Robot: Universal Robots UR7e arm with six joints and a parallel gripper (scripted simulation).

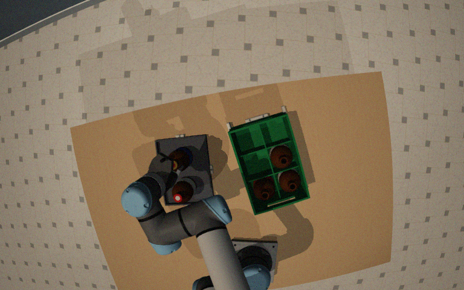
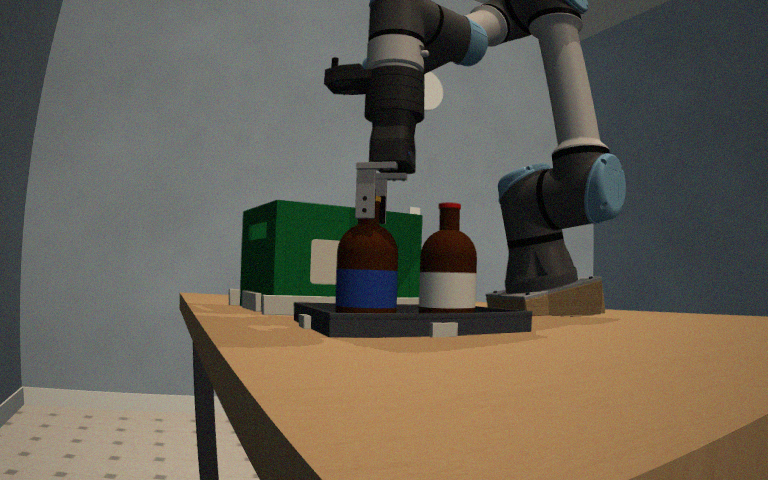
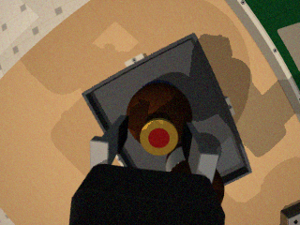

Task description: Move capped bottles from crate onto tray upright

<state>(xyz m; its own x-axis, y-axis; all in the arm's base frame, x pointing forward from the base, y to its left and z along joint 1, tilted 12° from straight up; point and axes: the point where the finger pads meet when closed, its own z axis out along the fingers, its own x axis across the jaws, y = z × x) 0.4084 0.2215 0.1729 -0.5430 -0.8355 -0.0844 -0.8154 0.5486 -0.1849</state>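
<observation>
Right now my hand is 11 cm past the red-capped bottle and 6 cm above it. Round my hand: dark grey tray: 13 cm below, 5 cm behind; then green crate: 31 cm to the right, 6 cm below, 3 cm behind; then open bottle: 28 cm to the right, 12 cm behind, 6 cm below.
</observation>
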